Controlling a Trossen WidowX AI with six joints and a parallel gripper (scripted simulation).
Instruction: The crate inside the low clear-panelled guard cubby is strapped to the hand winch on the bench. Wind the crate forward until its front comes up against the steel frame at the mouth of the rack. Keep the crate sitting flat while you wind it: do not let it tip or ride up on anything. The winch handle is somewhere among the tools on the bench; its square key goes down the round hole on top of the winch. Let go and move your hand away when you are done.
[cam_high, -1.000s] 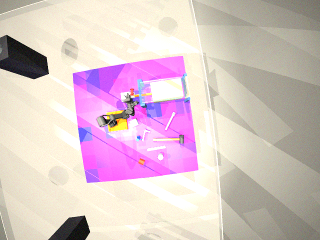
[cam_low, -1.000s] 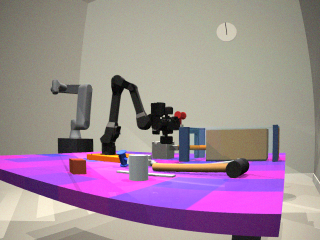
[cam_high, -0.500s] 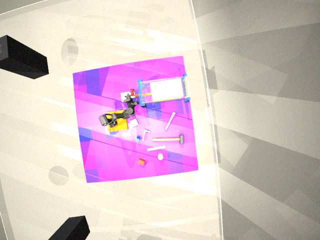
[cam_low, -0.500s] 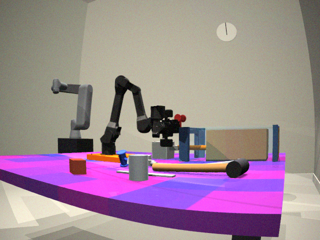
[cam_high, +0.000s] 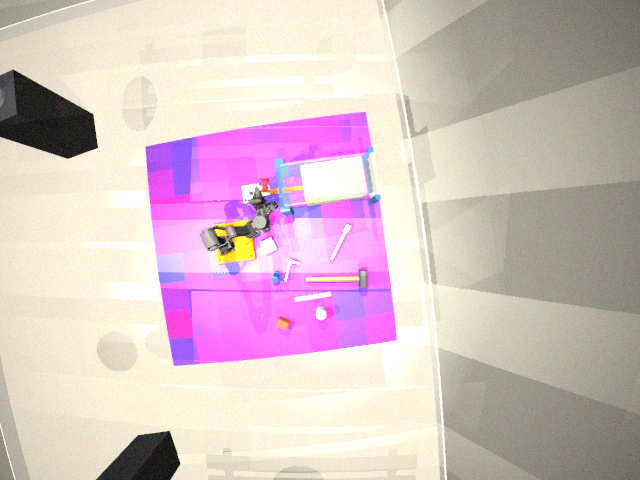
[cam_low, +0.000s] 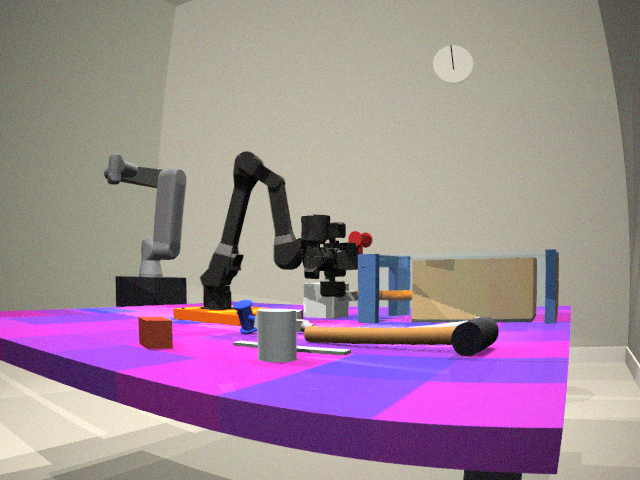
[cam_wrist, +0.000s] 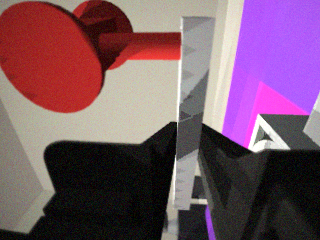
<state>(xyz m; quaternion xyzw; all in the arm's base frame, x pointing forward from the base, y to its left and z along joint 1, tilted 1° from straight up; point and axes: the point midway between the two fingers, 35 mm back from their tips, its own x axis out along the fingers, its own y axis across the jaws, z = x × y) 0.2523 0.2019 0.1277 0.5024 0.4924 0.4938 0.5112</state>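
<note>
Now: gripper tip 5 cm short of the red knob, 4 cm below it and 2 cm to the left of it. Also, from my gripper tip: hand winch (12 cm below, 7 cm behind, 1 cm to the right); then red-knobbed winch handle (1 cm to the right, 1 cm ahead, 1 cm above); then blue frame (11 cm ahead, 4 cm below, 2 cm to the right).
</note>
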